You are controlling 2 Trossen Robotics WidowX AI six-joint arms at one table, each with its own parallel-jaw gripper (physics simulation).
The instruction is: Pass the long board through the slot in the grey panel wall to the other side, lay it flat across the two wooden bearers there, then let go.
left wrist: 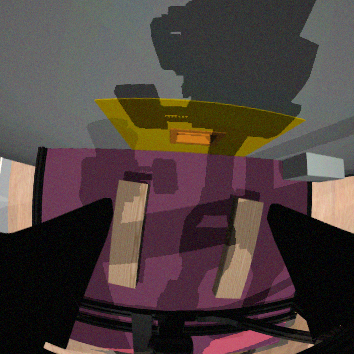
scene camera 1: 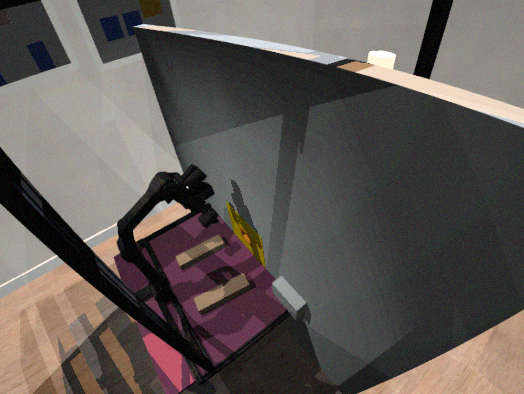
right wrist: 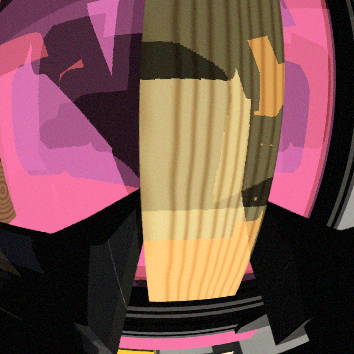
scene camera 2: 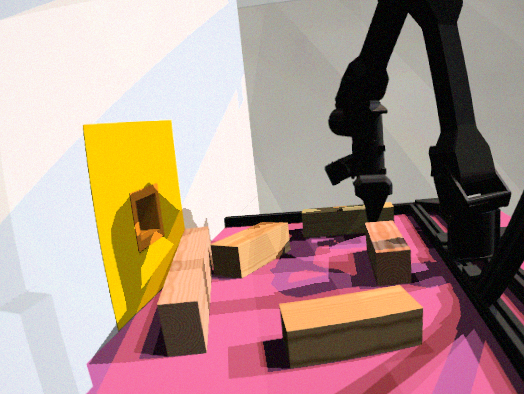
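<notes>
The long board lies on the pink mat, pointing away from scene camera 2. My right gripper stands upright over its far end, shut on the long board with a finger on each side. The slot is an orange-rimmed hole in a yellow plate on the grey panel wall. On the other side, two wooden bearers lie side by side on the mat. My left gripper hangs open and empty above them, facing the slot.
Other wooden blocks lie on the right arm's side: one by the yellow plate, one angled in the middle, one in front, one at the back. A grey foot block juts from the wall.
</notes>
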